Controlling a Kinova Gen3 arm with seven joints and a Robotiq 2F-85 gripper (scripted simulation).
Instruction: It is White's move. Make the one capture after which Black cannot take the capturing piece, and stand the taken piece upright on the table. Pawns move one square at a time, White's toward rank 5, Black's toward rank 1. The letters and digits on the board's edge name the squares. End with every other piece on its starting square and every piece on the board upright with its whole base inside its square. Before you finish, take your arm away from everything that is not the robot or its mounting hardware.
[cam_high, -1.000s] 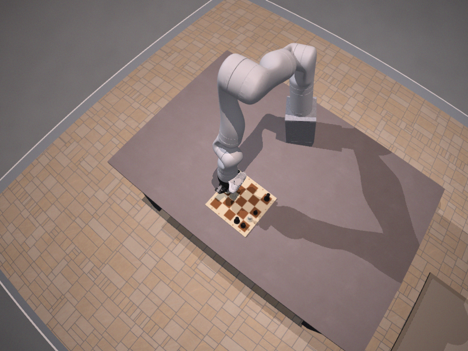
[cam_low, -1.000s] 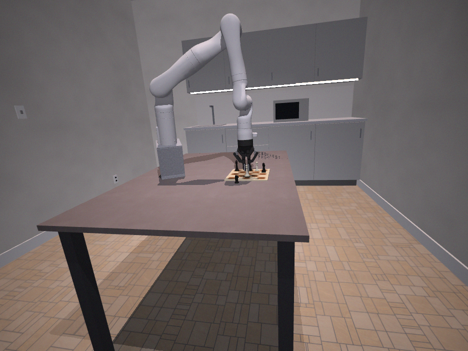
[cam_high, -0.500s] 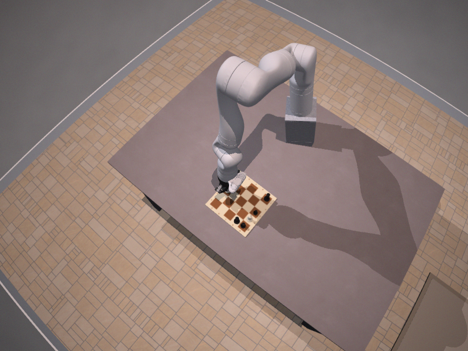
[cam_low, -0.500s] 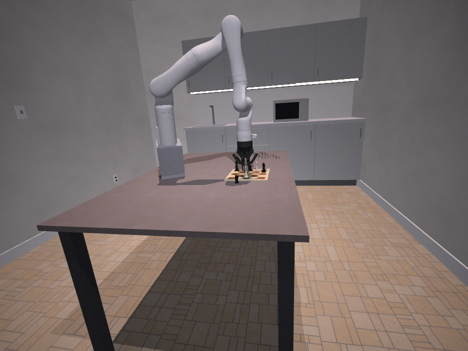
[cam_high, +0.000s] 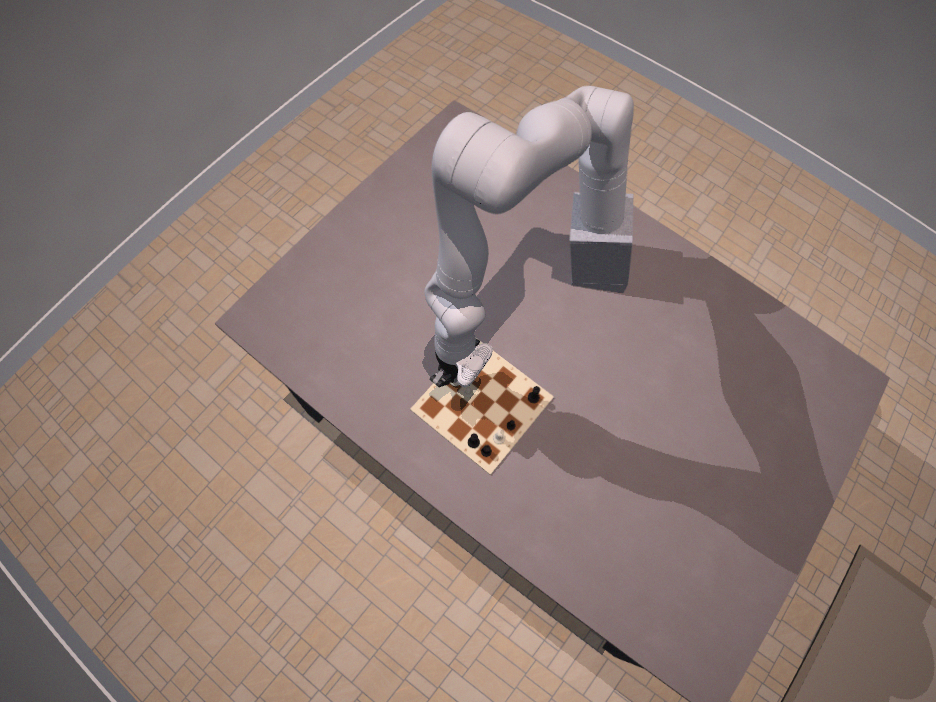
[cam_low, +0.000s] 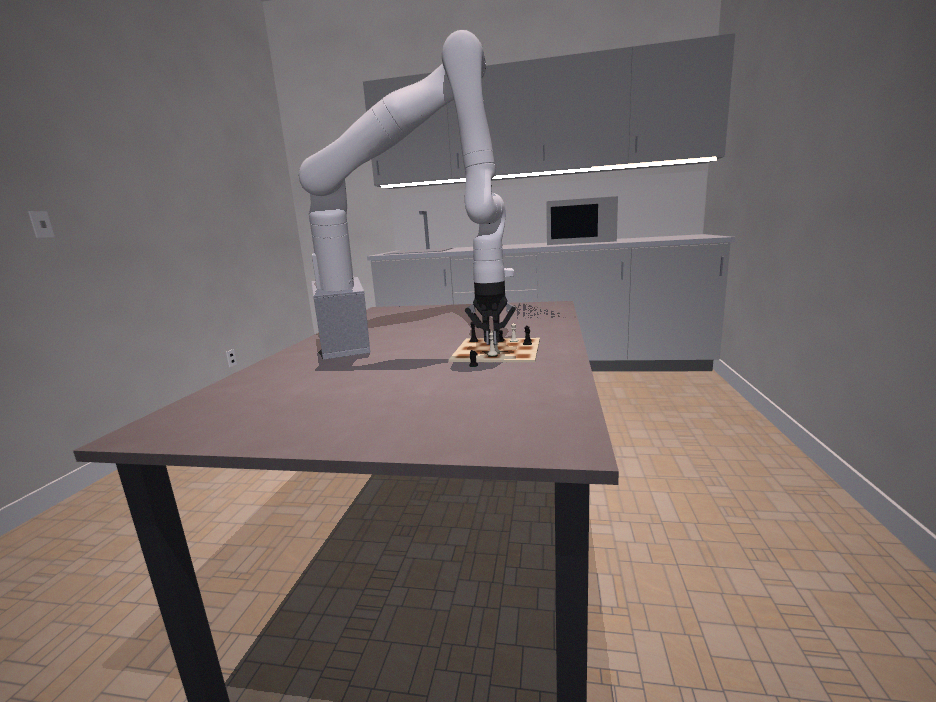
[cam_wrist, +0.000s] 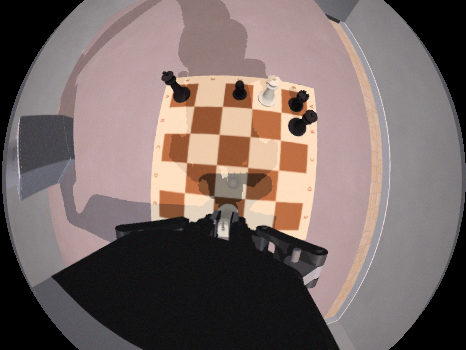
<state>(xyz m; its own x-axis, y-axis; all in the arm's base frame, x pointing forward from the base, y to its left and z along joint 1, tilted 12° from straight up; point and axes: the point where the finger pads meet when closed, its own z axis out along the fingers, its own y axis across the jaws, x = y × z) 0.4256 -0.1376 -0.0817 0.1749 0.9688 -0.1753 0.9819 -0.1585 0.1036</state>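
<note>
Now: hand 10 mm short of the chessboard, 70 mm to the right of it and 50 mm above it. Round my hand: black pawn: 30 mm ahead, 150 mm to the left, 40 mm below.
</note>
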